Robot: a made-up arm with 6 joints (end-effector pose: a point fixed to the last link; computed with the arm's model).
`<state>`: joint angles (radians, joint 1 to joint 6).
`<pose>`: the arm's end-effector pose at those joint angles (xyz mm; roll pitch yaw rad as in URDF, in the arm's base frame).
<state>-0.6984 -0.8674 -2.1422 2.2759 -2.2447 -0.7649</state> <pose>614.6 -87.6 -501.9 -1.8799 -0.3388 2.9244</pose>
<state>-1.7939 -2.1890 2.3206 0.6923 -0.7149 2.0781</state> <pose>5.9 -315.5 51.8 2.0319 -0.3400 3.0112</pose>
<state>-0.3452 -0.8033 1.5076 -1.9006 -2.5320 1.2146</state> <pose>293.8 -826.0 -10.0 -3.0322 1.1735 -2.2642</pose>
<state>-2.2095 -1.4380 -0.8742 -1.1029 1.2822 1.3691</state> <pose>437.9 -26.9 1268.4 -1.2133 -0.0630 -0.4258</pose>
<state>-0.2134 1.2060 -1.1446 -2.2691 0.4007 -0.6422</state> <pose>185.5 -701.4 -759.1 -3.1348 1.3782 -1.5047</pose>
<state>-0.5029 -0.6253 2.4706 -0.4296 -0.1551 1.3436</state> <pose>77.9 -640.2 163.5 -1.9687 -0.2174 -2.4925</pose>
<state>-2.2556 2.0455 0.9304 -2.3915 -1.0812 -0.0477</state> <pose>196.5 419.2 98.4 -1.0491 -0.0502 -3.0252</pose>
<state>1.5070 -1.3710 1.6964 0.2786 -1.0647 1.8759</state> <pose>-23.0 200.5 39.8 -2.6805 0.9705 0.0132</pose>
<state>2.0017 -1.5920 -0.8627 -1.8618 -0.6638 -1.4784</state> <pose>-620.9 320.1 279.2 -1.2779 -0.2720 1.6879</pose>
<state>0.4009 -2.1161 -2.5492 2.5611 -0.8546 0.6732</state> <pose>-683.5 -282.3 -738.7 -0.5278 -0.0319 -1.7065</pose>
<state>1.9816 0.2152 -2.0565 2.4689 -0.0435 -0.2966</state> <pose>-830.7 264.3 722.4 -0.6061 -0.8951 2.9192</pose>
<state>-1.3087 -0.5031 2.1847 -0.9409 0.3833 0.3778</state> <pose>113.7 -964.0 -33.0 3.0170 0.1043 3.0868</pose>
